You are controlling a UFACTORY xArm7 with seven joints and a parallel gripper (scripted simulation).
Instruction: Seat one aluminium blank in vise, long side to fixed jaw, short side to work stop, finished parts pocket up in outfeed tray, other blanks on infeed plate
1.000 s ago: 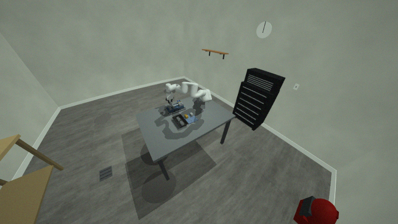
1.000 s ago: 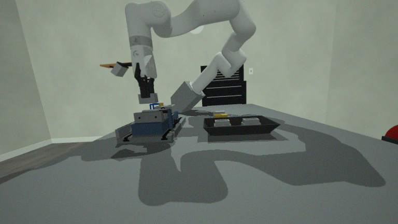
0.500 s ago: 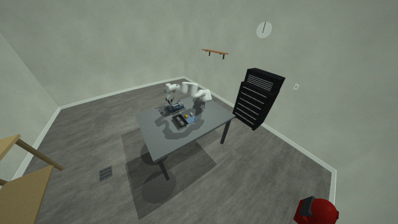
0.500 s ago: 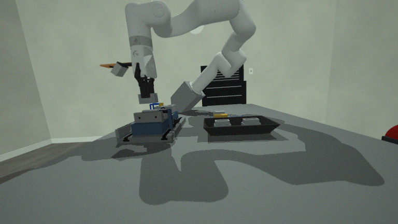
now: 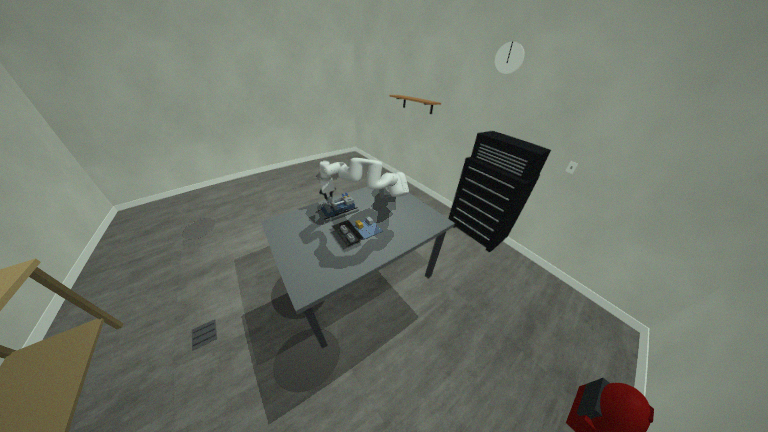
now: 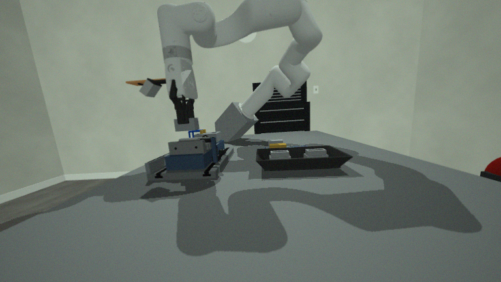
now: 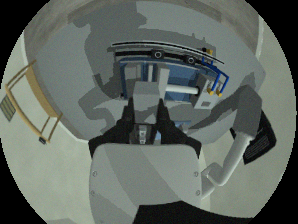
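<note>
Now: hand 70 mm past the vise, 10 mm to the right of it and 130 mm above it. Round my hand: grey aluminium blank: 20 mm below; then brass blank: 120 mm behind, 280 mm to the left, 140 mm below.
</note>
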